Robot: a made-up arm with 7 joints.
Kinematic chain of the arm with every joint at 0, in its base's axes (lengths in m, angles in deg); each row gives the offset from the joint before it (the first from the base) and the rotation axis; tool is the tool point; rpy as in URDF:
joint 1: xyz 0 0 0.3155 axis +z
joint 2: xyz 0 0 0 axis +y
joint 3: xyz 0 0 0.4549 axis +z
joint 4: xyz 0.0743 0 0 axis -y
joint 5: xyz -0.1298 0 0.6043 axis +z
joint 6: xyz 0 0 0 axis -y
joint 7: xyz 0.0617 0 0 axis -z
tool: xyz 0 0 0 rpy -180 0 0
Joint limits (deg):
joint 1: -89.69..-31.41
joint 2: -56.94..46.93
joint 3: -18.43..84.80
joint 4: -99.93..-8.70
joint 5: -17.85..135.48
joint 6: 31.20..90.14
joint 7: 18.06..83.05
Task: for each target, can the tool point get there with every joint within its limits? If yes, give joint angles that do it. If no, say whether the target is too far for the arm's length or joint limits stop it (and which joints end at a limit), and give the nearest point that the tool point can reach.
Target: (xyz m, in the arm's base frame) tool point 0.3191 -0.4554 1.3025
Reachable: yes | joints -72.53 19.65 38.19 -26.60 123.37 56.67 37.60
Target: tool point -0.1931 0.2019 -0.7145
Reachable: no: joint limits stop it (at a limit: joint 1, joint 2, joint 4, joint 6) | nearest point -0.2091 -0.7743 0.1050 | short by 1.275 m
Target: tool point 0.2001 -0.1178 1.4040
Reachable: yes | joints -64.53 -1.57 21.25 -25.37 60.27 40.61 57.61
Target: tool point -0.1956 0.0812 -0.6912
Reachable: no: joint limits stop it (at a limit: joint 1, joint 2, joint 4, joint 6) | nearest point -0.1931 -0.7775 0.1015 | short by 1.169 m
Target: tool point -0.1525 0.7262 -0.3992
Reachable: no: joint limits stop it (at a limit: joint 1, joint 2, joint 3, joint 4, joint 6) | nearest point 0.0628 0.8059 0.5760 | short by 1.002 m
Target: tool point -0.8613 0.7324 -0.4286
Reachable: no: too far | nearest point -0.7257 0.6171 0.8766 | short by 1.317 m
